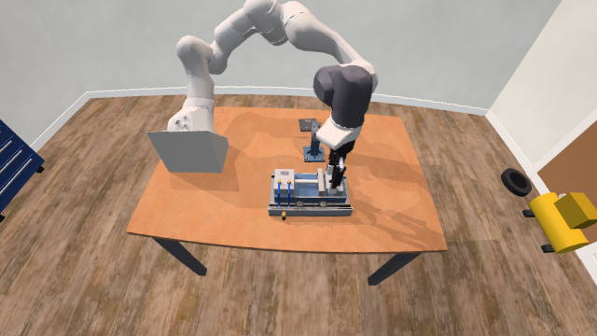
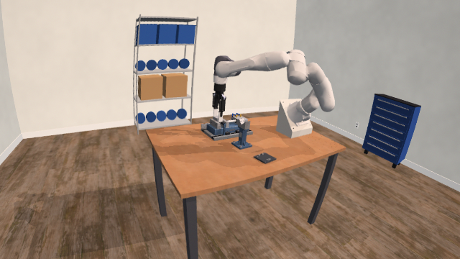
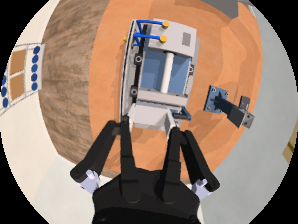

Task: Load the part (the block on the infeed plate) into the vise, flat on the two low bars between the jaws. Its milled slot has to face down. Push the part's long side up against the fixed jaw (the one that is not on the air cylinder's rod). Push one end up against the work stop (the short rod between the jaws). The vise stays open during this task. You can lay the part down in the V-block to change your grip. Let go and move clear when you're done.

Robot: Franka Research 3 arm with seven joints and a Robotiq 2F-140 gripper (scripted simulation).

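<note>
My gripper is now 3 cm above the part. Round my hand: fixed jaw 4 cm below, 3 cm ahead, 2 cm to the left; then air cylinder 16 cm behind, 4 cm below, 1 cm to the left; then vise 8 cm below, 7 cm behind, 1 cm to the left.
</note>
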